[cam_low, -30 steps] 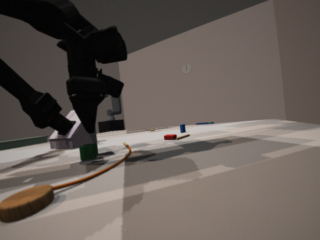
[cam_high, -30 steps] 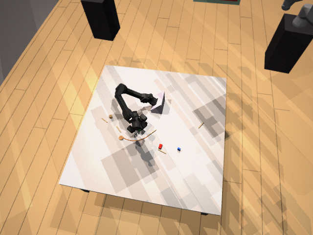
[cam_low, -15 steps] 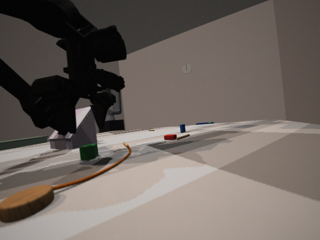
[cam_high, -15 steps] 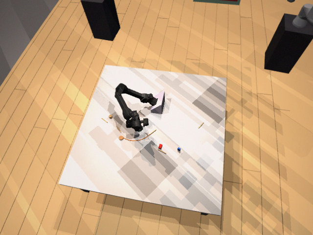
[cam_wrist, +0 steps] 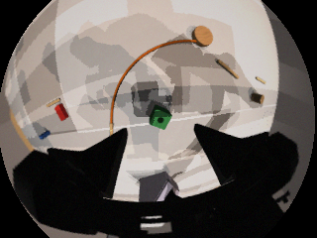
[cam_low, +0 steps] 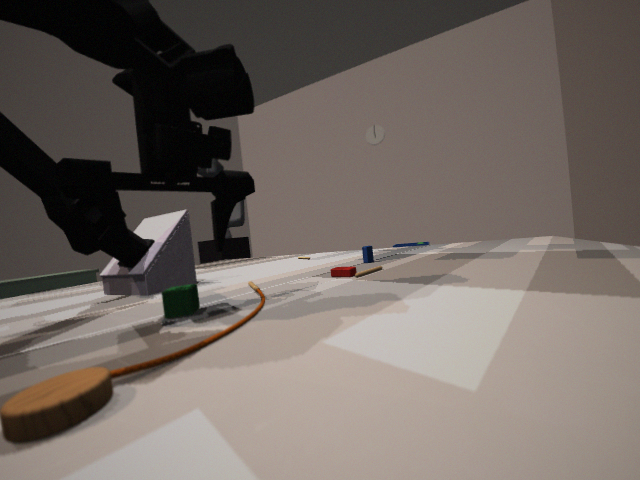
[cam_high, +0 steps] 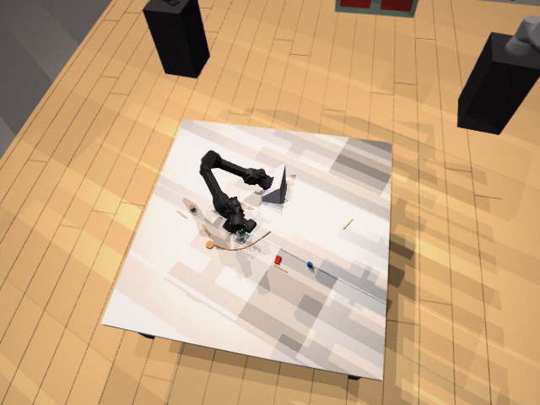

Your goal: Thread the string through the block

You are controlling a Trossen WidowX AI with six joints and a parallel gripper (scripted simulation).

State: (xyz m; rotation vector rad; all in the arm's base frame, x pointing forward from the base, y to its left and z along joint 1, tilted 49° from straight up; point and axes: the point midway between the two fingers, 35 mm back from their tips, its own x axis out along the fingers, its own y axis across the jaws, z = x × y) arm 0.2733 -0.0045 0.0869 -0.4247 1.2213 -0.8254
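The green block is 5 cm below my gripper tip and 1 cm behind it. Also, from my gripper tip: small wooden cylinder (30 cm to the right, 6 cm behind, 5 cm below); round wooden button (13 cm to the right, 11 cm ahead, 6 cm below); red block (22 cm to the left, 10 cm ahead, 6 cm below).
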